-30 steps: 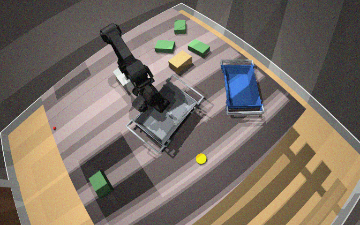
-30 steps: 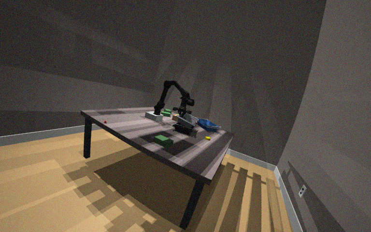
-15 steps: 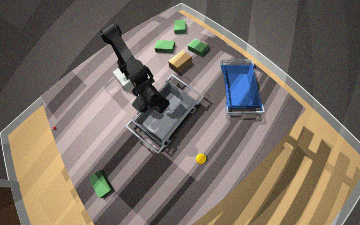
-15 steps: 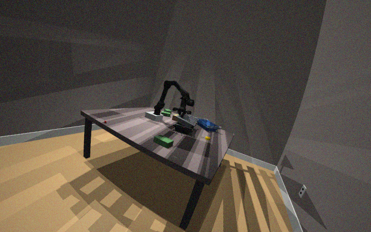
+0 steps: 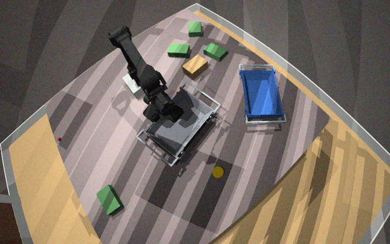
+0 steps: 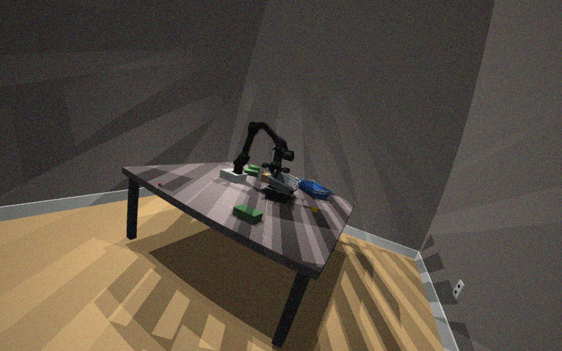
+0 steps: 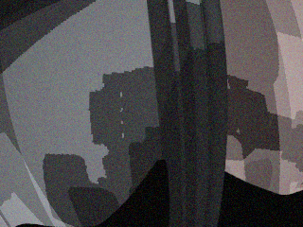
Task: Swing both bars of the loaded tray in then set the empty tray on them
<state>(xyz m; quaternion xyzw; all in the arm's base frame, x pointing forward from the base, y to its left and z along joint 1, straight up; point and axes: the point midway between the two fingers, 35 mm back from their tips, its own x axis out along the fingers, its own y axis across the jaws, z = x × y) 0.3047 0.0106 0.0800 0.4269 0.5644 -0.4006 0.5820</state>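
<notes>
My gripper tip is now 7 cm short of the grey tray, 2 cm to the right of it and 2 cm below it. Also, from my gripper tip: yellow disc (33 cm ahead, 4 cm to the left, 9 cm below); orange block (21 cm behind, 28 cm to the left, 7 cm below).
</notes>
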